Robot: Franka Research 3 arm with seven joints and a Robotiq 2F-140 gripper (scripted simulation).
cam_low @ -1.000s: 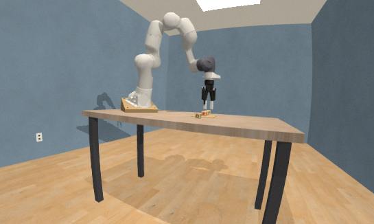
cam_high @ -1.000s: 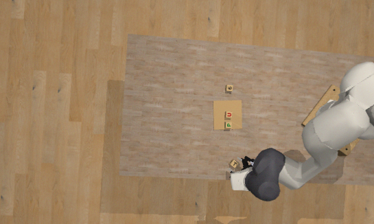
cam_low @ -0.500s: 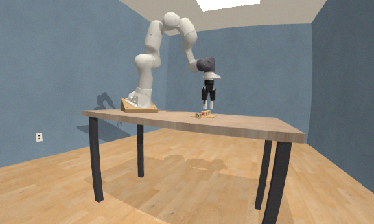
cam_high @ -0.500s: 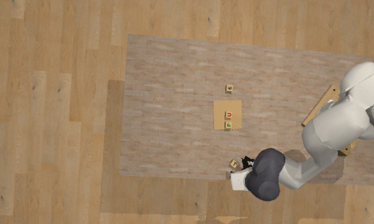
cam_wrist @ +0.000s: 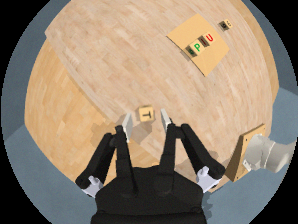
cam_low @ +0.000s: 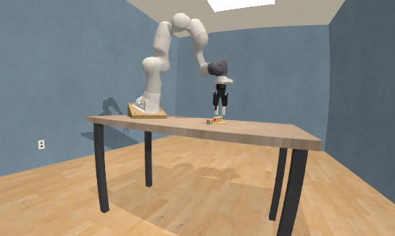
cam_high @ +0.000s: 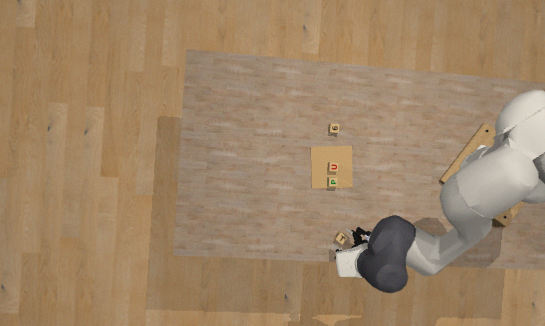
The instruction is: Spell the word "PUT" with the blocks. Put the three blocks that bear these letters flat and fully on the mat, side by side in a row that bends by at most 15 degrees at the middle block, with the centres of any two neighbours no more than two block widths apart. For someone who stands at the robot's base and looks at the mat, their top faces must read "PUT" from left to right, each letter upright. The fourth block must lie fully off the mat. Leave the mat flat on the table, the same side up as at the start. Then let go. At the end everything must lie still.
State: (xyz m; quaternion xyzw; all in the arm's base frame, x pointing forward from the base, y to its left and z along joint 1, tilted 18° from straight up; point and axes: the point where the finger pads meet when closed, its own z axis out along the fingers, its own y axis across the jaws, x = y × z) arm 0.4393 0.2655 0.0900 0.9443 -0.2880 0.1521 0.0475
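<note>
Now: the T block 60 mm below my hand. From my hand the other things lie so: green P block: 40 mm ahead, 190 mm to the right, 50 mm below; red U block: 40 mm ahead, 240 mm to the right, 50 mm below; tan mat: 40 mm ahead, 230 mm to the right, 70 mm below.
</note>
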